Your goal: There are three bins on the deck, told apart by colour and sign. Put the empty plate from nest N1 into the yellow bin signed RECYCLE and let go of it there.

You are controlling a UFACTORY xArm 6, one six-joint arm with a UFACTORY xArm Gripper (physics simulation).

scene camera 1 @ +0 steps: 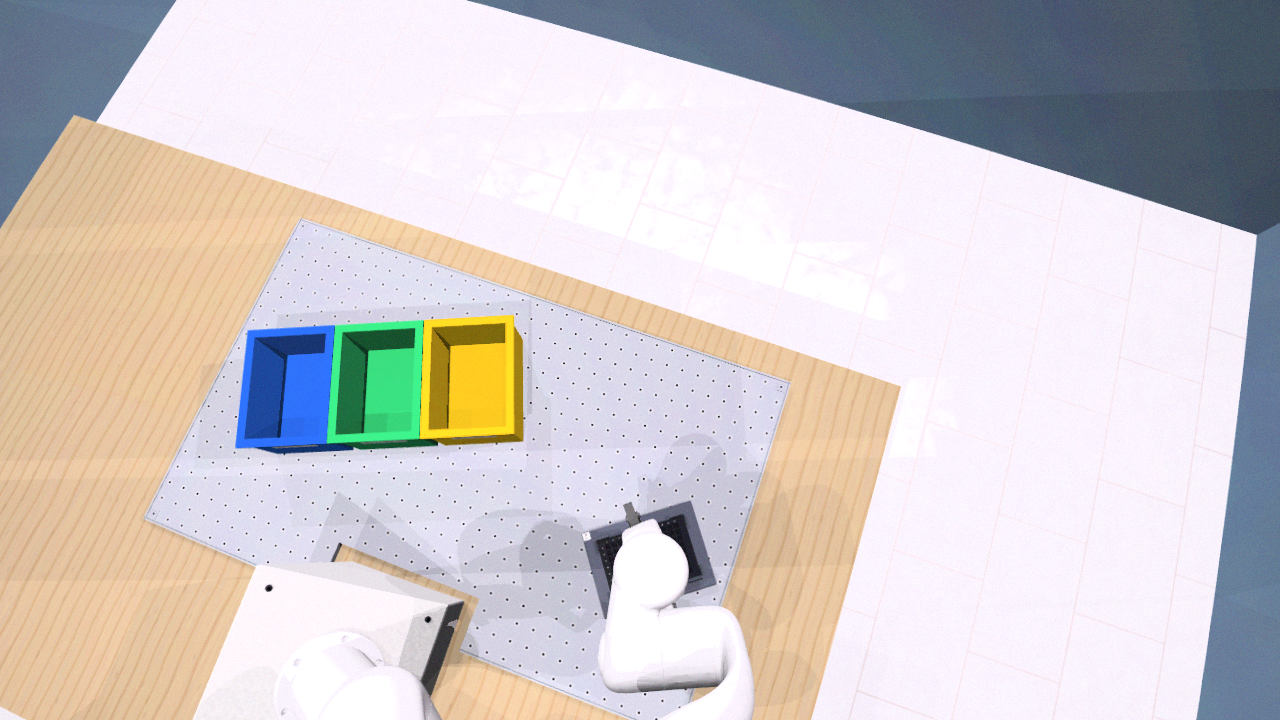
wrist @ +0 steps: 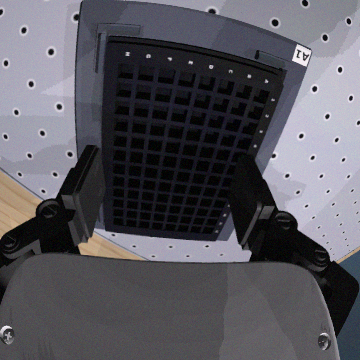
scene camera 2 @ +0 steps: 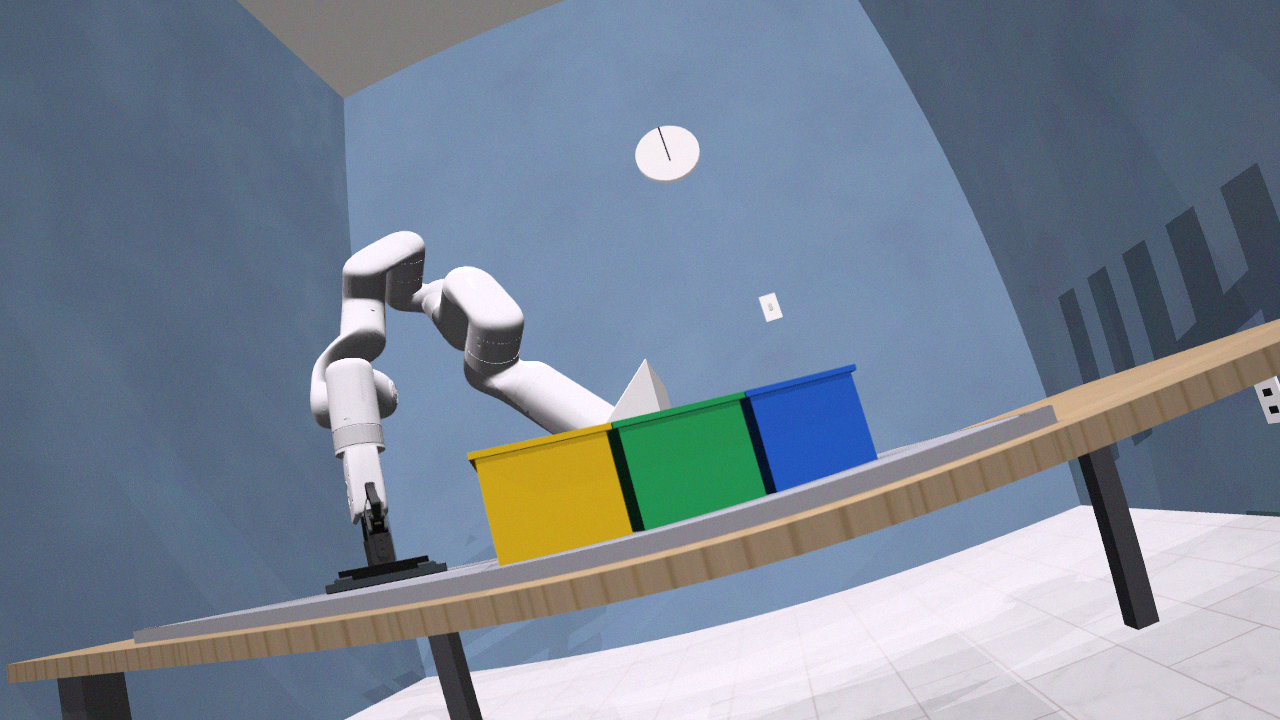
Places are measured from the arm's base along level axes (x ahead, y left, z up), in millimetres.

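Pixels of known places: gripper, fingertip midpoint: [wrist: 167,170] [scene camera 2: 382,565]; arm's base at its link origin: [scene camera 1: 330,683].
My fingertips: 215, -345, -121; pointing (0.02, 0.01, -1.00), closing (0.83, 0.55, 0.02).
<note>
For each thing: its top centre in the pictures, then the offset to it from my fingertips, as dx, dy, dz. "spot": a spot on its surface instead. Level surfaces: height alone.
- black plate at its top centre: [wrist: 176,169] [scene camera 1: 648,558] [scene camera 2: 383,564] +3, +4, +1
- green bin at its top centre: [scene camera 2: 659,424] [scene camera 1: 375,380] +160, +423, +74
- blue bin at a spot on its surface: [scene camera 2: 812,434] spot: +207, +562, +18
- perforated deck at its surface level: dz -25
- wooden table at its surface level: dz -38
The black plate [scene camera 1: 682,535] [scene camera 2: 384,567] [wrist: 167,120], with its grid of empty wells, sits in the dark grey nest [scene camera 1: 596,562] [scene camera 2: 343,586] [wrist: 89,100], which bears an A1 label at one corner. My gripper [scene camera 2: 379,557] [wrist: 167,170] points down over the plate, one finger against each long side, and is shut on the plate. The arm hides part of the plate in scene camera 1. The yellow bin [scene camera 1: 517,385] [scene camera 2: 554,501] stands at the right end of the bin row in scene camera 1 and is empty inside. Its RECYCLE sign is not readable here.
The green bin [scene camera 1: 380,328] [scene camera 2: 693,465] adjoins the yellow bin, and the blue bin [scene camera 1: 290,332] [scene camera 2: 812,434] stands beyond it. The perforated deck [scene camera 1: 608,385] lies on the wooden table [scene camera 1: 134,223]. A white angular block [scene camera 1: 313,600] stands by the arm's base.
</note>
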